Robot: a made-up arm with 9 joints. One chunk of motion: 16 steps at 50 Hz.
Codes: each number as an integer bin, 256 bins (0 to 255) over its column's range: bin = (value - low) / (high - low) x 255, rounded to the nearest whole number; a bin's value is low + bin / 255 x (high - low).
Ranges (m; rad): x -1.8..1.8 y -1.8..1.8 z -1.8..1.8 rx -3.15..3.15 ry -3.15..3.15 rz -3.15..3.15
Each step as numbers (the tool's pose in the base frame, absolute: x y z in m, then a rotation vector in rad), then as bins.
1 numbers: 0.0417 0.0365 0.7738 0.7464 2.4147 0.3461
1 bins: 130 130 182 158 225 142
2 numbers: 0.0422 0.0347 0.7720 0.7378 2.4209 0.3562
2 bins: 130 130 182 157 225 142
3 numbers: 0.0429 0.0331 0.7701 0.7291 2.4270 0.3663
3 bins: 131 130 182 157 226 142
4 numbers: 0.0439 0.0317 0.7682 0.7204 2.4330 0.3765
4 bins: 131 130 182 157 226 143
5 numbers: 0.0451 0.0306 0.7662 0.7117 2.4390 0.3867
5 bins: 131 130 182 156 226 143
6 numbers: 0.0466 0.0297 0.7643 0.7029 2.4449 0.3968
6 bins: 131 130 182 156 226 144
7 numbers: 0.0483 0.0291 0.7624 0.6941 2.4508 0.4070
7 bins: 131 130 182 156 227 144
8 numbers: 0.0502 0.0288 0.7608 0.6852 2.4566 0.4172
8 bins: 131 130 181 155 227 144
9 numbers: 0.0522 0.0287 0.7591 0.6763 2.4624 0.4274
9 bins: 131 130 181 155 227 145
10 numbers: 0.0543 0.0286 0.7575 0.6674 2.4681 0.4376
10 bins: 131 130 181 155 227 145
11 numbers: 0.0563 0.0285 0.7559 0.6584 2.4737 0.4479
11 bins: 131 130 181 154 228 146
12 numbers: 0.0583 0.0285 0.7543 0.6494 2.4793 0.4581
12 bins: 132 130 181 154 228 146
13 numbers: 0.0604 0.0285 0.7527 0.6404 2.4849 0.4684
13 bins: 132 130 181 153 228 146
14 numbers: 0.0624 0.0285 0.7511 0.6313 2.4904 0.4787
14 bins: 132 130 181 153 228 147
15 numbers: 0.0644 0.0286 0.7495 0.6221 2.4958 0.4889
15 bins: 132 130 181 153 229 147
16 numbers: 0.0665 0.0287 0.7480 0.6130 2.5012 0.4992
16 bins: 132 130 180 152 229 148
